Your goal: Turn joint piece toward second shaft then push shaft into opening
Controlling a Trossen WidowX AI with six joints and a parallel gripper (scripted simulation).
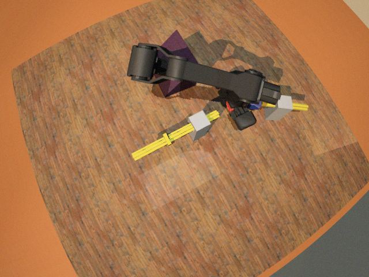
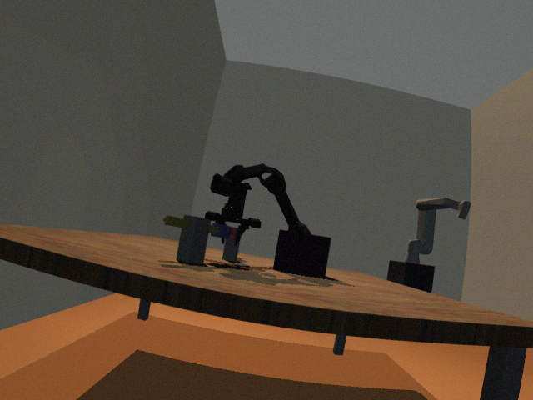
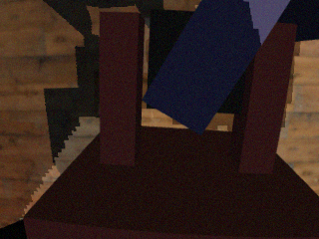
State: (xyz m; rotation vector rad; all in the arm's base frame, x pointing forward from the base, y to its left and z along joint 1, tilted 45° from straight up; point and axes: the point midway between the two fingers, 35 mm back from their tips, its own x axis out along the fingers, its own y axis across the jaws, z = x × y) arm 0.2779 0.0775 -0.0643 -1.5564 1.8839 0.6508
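The red joint piece is 20 mm to the left of my gripper tip and 40 mm above it.
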